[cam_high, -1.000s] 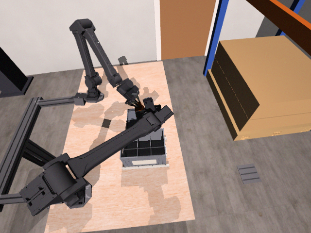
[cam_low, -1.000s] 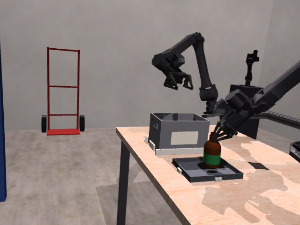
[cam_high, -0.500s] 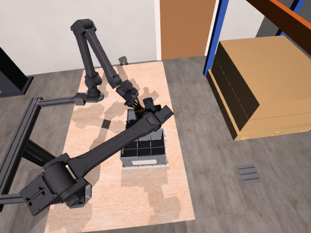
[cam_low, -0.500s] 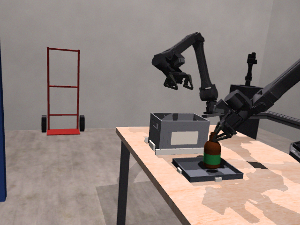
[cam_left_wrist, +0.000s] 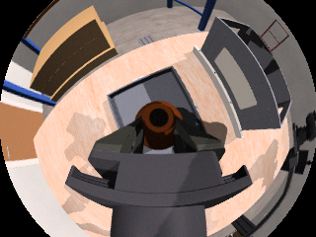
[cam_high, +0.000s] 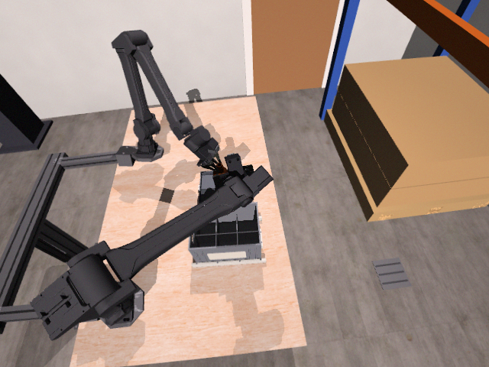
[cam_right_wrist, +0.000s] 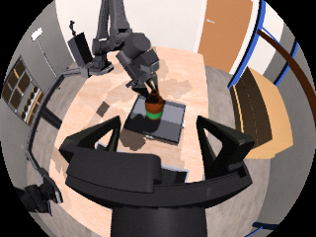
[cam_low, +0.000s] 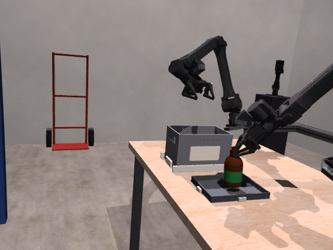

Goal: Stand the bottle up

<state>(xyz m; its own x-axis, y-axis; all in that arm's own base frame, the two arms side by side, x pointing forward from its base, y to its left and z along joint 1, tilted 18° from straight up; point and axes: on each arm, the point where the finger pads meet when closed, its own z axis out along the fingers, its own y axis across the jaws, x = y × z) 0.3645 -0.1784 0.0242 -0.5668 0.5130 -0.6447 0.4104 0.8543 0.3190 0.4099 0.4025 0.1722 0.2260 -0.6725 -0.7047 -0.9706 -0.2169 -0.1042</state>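
Now: left hand 140 mm above the tray and 10 mm short of it. The rest, counted from my left hand: brown bottle (50 mm below); then grey divided crate (300 mm to the right, 70 mm below, 10 mm ahead).
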